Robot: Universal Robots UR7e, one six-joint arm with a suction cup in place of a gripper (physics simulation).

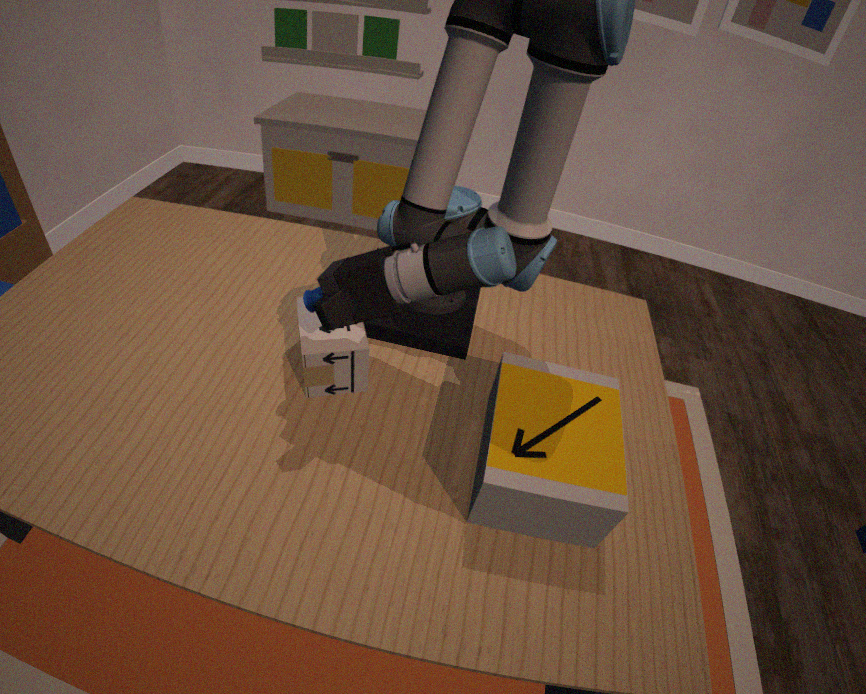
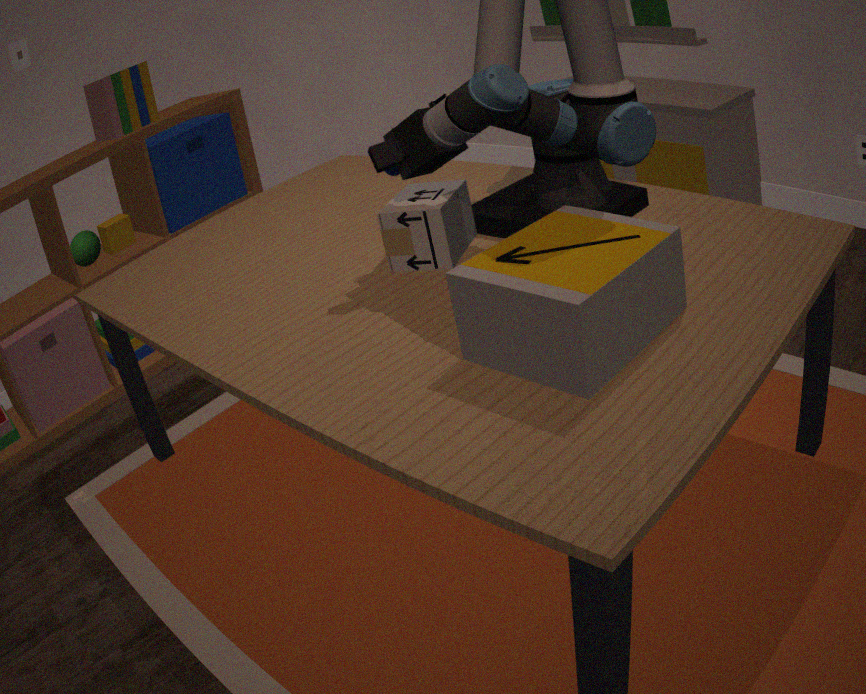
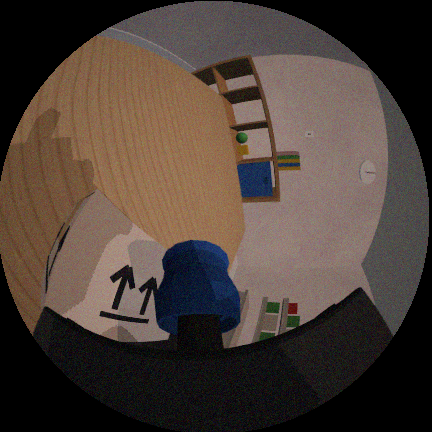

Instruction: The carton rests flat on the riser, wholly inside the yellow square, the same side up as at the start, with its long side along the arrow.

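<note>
The carton [image 1: 334, 365] [image 2: 424, 227] [image 3: 100, 257] is a small pale box with black arrow marks. It stands on the table left of the riser [image 1: 541, 512] [image 2: 554, 338]. The riser's top carries the yellow square [image 1: 589, 455] [image 2: 582, 271] with a black arrow [image 1: 554, 430] [image 2: 561, 248], and nothing lies on it. My blue suction cup [image 1: 311, 299] [image 3: 195, 257] lies nearly level just over the carton's top. Its mouth points past the carton's far edge into free air, not onto a face. Nothing hangs from it.
The arm's dark base [image 1: 424, 331] [image 2: 561, 196] stands on the table [image 1: 224, 482] [image 2: 293, 331] behind the carton and riser. The folded arm hangs low over them. A bookshelf [image 2: 245, 131] stands past the table's left edge, a cabinet [image 1: 334, 117] behind.
</note>
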